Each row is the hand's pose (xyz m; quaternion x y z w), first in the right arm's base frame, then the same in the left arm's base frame.
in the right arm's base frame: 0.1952 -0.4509 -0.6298 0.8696 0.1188 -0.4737 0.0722
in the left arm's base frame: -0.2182 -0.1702 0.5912 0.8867 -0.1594 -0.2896 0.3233
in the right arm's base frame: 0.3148 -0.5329 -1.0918 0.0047 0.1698 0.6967 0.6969
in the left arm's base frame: 0.0088 -0.5383 0.3733 -0.3567 0.2304 0.5035 0.7525
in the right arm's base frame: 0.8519 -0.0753 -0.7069 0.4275 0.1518 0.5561 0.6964
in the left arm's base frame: 0.5149 0.0256 0.6414 0.0581 0.1208 0.4733 0.8706
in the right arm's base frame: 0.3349 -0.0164 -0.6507 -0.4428 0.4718 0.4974 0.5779
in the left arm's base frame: 0.0621 0.1384 0.4043 -0.6489 0.5167 0.1385 0.5410
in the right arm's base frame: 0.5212 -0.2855 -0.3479 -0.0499 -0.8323 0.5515 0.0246
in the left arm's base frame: 0.0343 0.1177 0.8489 0.2668 0.5790 -0.7620 0.1138
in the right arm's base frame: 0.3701 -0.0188 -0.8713 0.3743 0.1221 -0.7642 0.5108
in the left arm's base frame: 0.1639 -0.0080 0.2698 0.3549 -0.2917 -0.7129 0.5299
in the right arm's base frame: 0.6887 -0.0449 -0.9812 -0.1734 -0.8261 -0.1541 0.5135
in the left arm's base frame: 0.4710 -0.1184 0.3583 -0.3849 -0.8970 0.0344 0.2146
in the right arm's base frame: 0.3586 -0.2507 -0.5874 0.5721 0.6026 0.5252 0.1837
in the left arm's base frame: -0.0188 -0.0005 0.5877 0.4148 0.6178 0.3865 0.5449
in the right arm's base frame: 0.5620 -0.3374 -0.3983 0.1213 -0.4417 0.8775 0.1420
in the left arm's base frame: 0.0686 0.0432 0.8617 -0.1765 -0.1606 0.9559 0.1710
